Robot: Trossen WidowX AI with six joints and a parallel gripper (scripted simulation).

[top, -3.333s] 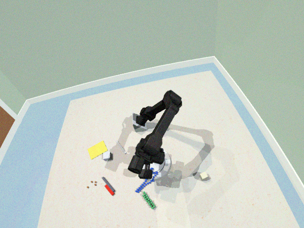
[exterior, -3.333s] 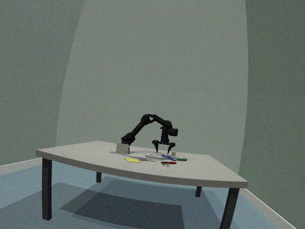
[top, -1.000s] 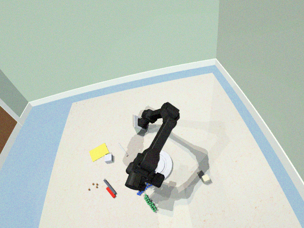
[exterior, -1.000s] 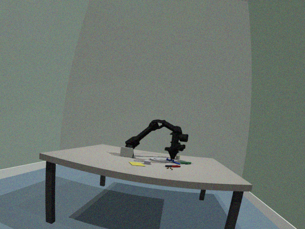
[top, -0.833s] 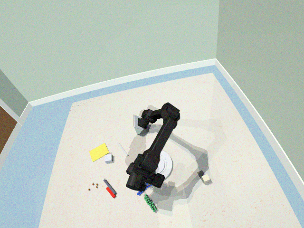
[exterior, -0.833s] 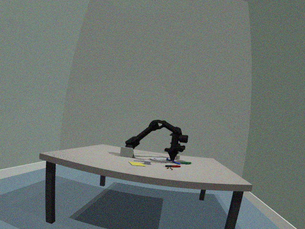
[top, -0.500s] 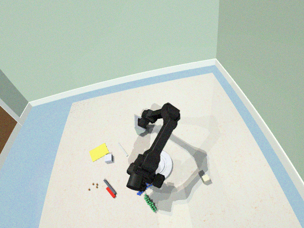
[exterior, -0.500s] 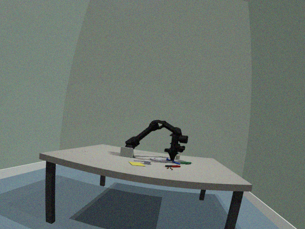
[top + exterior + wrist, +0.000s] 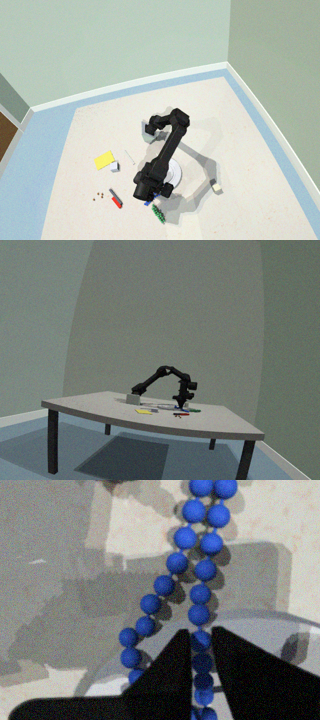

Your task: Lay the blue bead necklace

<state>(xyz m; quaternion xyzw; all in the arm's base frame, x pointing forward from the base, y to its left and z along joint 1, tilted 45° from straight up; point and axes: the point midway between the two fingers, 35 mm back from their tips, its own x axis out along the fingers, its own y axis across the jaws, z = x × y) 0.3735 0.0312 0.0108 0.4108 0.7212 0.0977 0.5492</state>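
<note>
My gripper tip is now 90 mm past the round bead board, 30 mm to the right of it and 10 mm above it. Also, from my gripper tip: white cube 160 mm behind, 240 mm to the right; then grey tool 30 mm ahead, 210 mm to the right, 10 mm below; then stick 220 mm behind, 160 mm to the right, 10 mm below.
</note>
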